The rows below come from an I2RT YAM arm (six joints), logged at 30 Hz.
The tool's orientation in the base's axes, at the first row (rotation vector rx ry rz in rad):
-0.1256 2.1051 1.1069
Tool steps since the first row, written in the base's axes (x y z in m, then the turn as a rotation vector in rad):
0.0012 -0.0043 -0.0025 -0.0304 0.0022 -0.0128
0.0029 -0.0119 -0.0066 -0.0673 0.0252 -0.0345
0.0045 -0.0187 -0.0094 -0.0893 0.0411 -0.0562
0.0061 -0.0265 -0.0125 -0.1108 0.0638 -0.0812
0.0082 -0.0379 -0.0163 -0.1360 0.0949 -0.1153
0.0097 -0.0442 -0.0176 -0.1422 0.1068 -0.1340
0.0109 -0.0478 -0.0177 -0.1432 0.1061 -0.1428
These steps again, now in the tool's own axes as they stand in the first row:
-0.0003 -0.0048 -0.0016 0.0308 0.0049 -0.0111
-0.0006 -0.0130 -0.0049 0.0770 0.0195 -0.0072
-0.0016 -0.0198 -0.0081 0.1108 0.0236 -0.0002
-0.0026 -0.0273 -0.0119 0.1480 0.0295 0.0134
-0.0044 -0.0378 -0.0178 0.1958 0.0361 0.0343
-0.0061 -0.0432 -0.0212 0.2153 0.0334 0.0462
-0.0078 -0.0460 -0.0232 0.2215 0.0274 0.0482

